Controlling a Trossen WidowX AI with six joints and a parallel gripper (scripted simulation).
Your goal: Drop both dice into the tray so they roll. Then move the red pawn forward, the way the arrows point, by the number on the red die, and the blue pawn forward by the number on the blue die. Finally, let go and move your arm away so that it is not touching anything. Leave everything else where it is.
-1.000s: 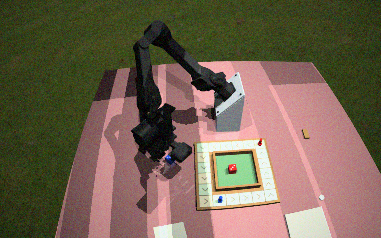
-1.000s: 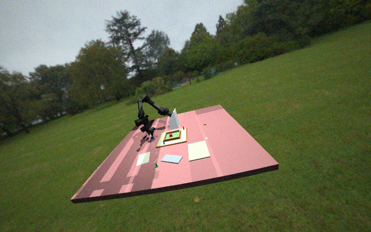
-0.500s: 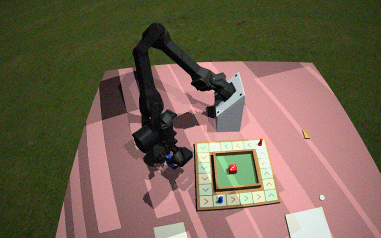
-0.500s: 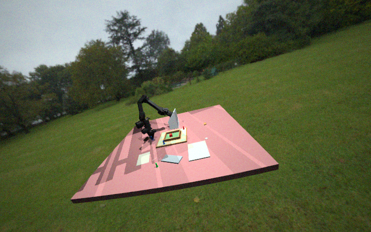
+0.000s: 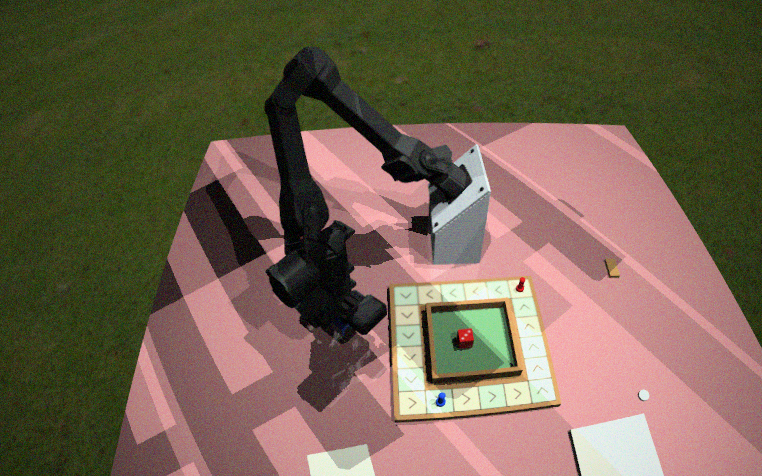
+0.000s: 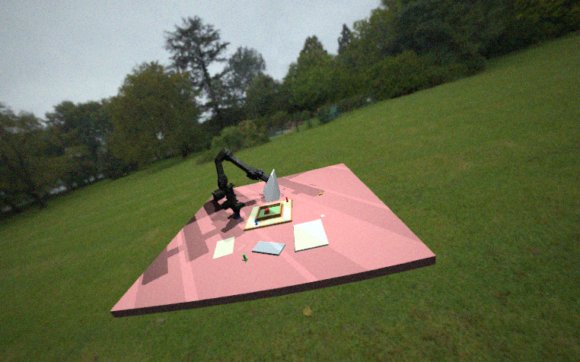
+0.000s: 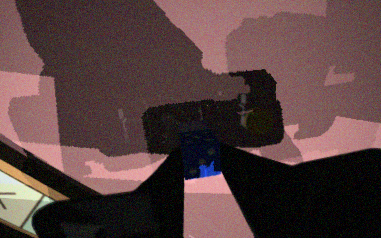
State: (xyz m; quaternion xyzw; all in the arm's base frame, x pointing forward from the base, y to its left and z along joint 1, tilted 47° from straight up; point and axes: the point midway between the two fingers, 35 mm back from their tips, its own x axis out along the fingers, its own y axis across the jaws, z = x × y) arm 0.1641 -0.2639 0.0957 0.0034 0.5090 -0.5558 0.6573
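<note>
My gripper tip is 30 mm past the yellow disc, 50 mm to the left of it and 10 mm above it. From my gripper tip the other things lie so: blue pawn (200 mm ahead, 150 mm to the left, 20 mm above); green sunken tray (90 mm ahead, 230 mm to the left); red pawn (10 mm behind, 350 mm to the left, 20 mm above).
</note>
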